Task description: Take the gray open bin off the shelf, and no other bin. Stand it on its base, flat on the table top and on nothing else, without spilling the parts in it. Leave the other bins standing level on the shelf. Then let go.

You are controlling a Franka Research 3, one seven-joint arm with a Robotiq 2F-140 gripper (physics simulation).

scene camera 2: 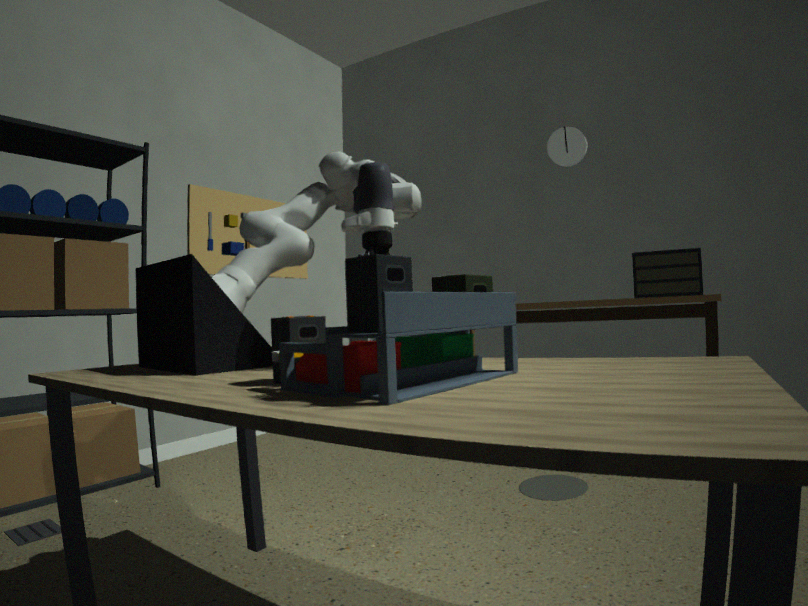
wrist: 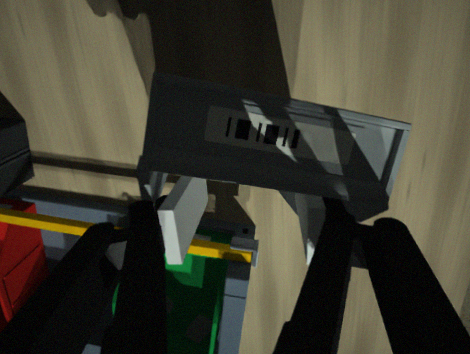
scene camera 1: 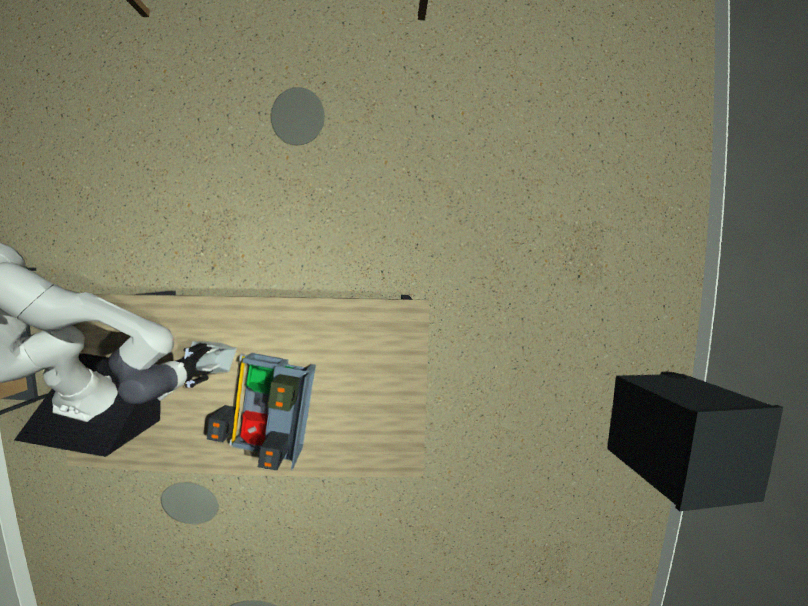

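The gray open bin is off the shelf, at its robot-side end. In the wrist view its label panel faces the camera and it looks tilted, above the table top. My gripper has its fingers part-way apart at the bin's walls and holds it. The bin's contents and base are hidden. The blue-gray shelf stands on the table. On it are the green bin and the red bin.
A yellow rail runs along the shelf's front. Dark boxes with orange marks stand about it: one in front, a tall one at one end, and an olive one behind the green bin.
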